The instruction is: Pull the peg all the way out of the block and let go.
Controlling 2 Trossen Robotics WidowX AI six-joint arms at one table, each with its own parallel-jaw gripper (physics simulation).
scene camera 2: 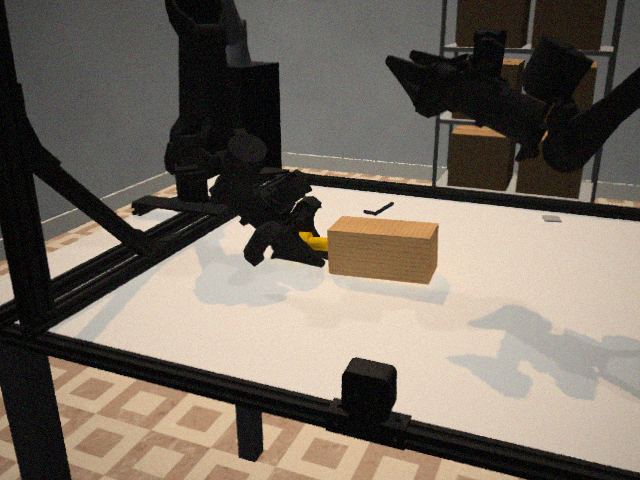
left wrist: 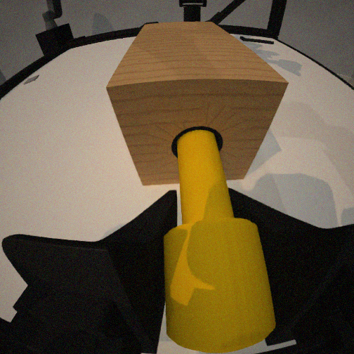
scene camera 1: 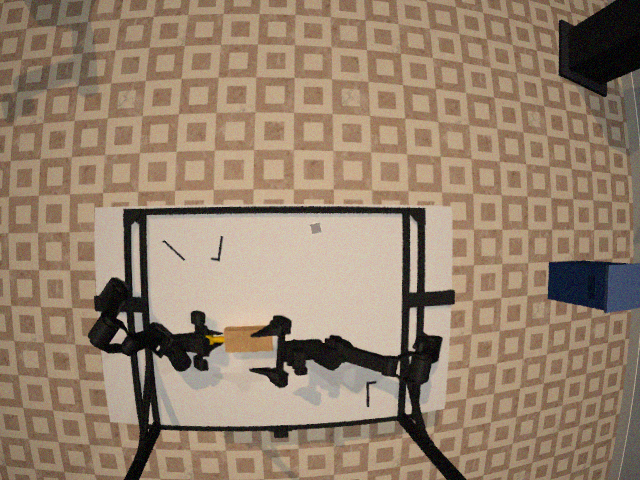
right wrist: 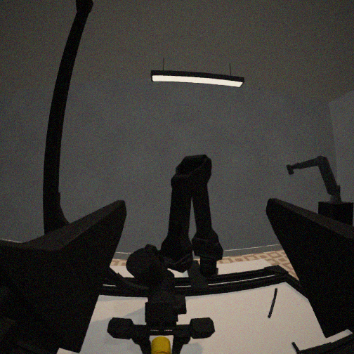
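Seen in the pictures: left gripper, fingertip midpoint: (scene camera 2: 327, 261) (scene camera 1: 222, 338); right gripper, fingertip midpoint: (scene camera 2: 399, 55) (scene camera 1: 250, 353); left arm's base, origin of the base link: (scene camera 2: 192, 200) (scene camera 1: 118, 290); right arm's base, origin of the base link: (scene camera 1: 423, 343).
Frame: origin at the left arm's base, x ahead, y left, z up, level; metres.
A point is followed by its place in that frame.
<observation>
The yellow peg (scene camera 1: 212, 339) {z 0.022, x 0.347, y -0.003 m} (scene camera 2: 314, 242) {z 0.017, x 0.362, y -0.008 m} (left wrist: 217, 280) (right wrist: 161, 345) sticks out of the round hole in one end of the wooden block (scene camera 1: 240, 342) {z 0.051, x 0.429, y 0.033 m} (scene camera 2: 382, 253) {z 0.024, x 0.474, y 0.021 m} (left wrist: 195, 107). Its thinner shaft enters the hole; how deep it goes is hidden. My left gripper (scene camera 1: 220, 339) {z -0.015, x 0.376, y 0.006 m} (scene camera 2: 319, 246) {z -0.015, x 0.376, y 0.006 m} (left wrist: 199, 195) is shut on the peg. The block appears slightly above the table, its shadow below it in scene camera 2. My right gripper (scene camera 1: 252, 352) {z 0.289, x 0.446, y 0.073 m} (scene camera 2: 400, 56) {z 0.289, x 0.446, y 0.073 m} is open and empty, well above the table. From above its fingers overlap the block's right end; it does not touch the block.
A black frame (scene camera 1: 279, 210) {z -0.005, x 0.375, y 0.453 m} (scene camera 2: 465, 193) {z -0.001, x 0.331, y 0.424 m} borders the white table. A dark box (scene camera 2: 368, 384) {z 0.026, x 0.685, y -0.230 m} stands on the front rail. Thin black marks (scene camera 1: 219, 250) {z -0.013, x 0.256, y 0.261 m} (scene camera 2: 379, 209) {z -0.012, x 0.261, y 0.248 m} and a small grey square (scene camera 1: 315, 227) {z -0.016, x 0.501, y 0.454 m} (scene camera 2: 551, 218) {z -0.016, x 0.505, y 0.450 m} (left wrist: 31, 79) lie on the tabletop.
</observation>
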